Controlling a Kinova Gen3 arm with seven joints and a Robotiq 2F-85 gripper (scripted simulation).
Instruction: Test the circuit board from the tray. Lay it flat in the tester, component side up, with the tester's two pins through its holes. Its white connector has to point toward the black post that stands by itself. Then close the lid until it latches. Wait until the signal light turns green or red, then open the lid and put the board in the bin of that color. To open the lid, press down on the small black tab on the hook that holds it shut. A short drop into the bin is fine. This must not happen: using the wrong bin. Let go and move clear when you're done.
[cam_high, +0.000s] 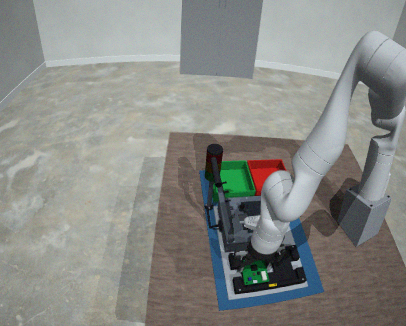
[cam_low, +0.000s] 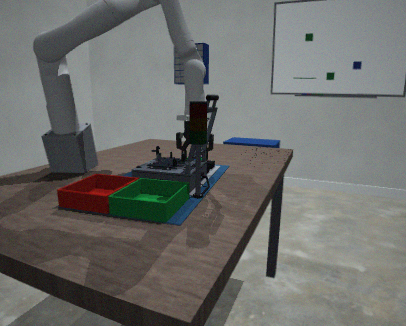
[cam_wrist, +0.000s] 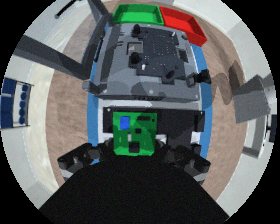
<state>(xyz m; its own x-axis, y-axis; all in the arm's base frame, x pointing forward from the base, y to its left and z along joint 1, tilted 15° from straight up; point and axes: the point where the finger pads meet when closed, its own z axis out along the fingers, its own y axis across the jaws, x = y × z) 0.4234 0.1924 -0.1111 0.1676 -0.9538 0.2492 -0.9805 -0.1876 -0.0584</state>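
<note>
Now: the clear lid 110 mm ahead of my hand, 150 mm to the right of it and 140 mm above it. Also, from my hand: green circuit board (right at my hand); red bin (80 mm behind, 390 mm to the right, 30 mm below); green bin (70 mm ahead, 360 mm to the right, 30 mm below).
</note>
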